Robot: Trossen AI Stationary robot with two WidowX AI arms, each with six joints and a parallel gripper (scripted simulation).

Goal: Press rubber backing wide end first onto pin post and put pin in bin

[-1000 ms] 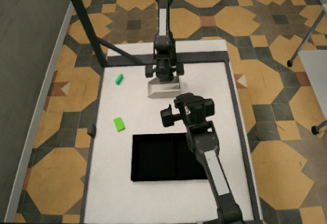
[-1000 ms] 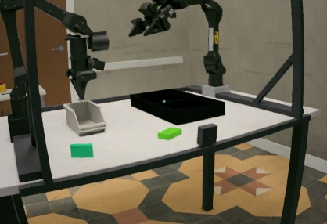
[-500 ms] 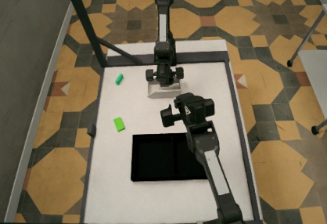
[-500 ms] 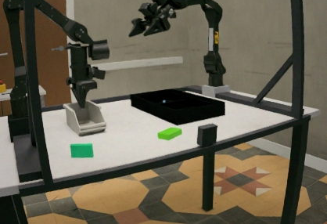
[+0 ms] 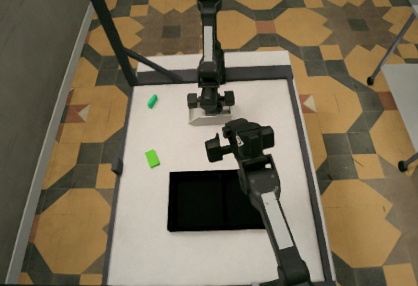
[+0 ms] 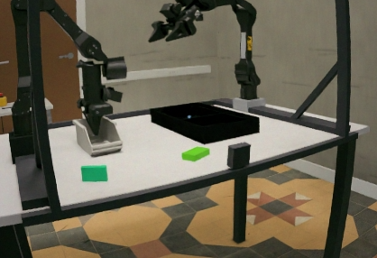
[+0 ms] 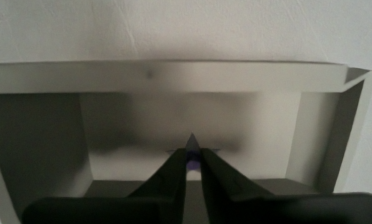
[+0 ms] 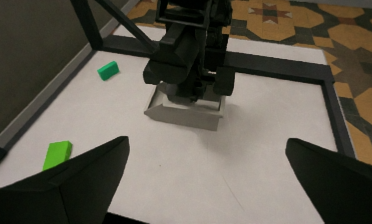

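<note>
My left hand is 3 cm above the grey bin and 1 cm past it. Also, from my left hand: white star-shaped pin 3 cm below; black tray 37 cm to the right, 5 cm below, 4 cm behind.
</note>
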